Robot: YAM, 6 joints.
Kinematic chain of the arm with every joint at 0, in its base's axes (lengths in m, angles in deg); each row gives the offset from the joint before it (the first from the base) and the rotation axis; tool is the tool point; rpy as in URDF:
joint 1: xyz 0 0 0.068 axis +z
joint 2: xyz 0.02 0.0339 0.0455 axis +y
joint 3: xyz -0.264 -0.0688 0 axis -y
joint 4: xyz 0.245 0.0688 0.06 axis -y
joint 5: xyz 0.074 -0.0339 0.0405 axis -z
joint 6: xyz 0.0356 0 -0.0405 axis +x
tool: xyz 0 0 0 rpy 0 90 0
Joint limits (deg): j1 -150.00..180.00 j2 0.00..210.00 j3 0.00..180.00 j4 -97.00..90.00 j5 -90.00..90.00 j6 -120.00..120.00
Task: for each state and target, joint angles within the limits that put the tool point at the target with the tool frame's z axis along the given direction. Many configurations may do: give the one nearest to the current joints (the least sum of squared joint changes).
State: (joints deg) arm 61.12 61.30 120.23 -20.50 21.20 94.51
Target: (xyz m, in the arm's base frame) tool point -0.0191 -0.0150 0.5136 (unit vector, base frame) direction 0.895 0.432 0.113
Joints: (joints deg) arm 30.80 33.25 93.87 -54.11 5.00 94.51
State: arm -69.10 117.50 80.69 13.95 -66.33 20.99
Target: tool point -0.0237 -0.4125 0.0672 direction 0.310 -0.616 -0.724
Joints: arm -95.08 124.48 64.99 8.48 -21.31 20.99
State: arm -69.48 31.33 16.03 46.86 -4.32 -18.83
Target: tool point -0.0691 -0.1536 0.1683 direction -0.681 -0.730 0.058
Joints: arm -109.37 58.30 0.11 61.81 23.60 -18.83
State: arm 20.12 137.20 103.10 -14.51 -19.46 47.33
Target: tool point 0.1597 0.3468 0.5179 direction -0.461 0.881 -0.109
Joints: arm 60.83 108.79 138.29 -40.82 -56.28 47.33
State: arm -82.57 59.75 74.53 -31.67 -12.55 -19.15
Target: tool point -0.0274 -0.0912 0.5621 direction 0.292 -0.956 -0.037
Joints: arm -123.46 59.29 109.80 -53.84 -50.40 -19.15
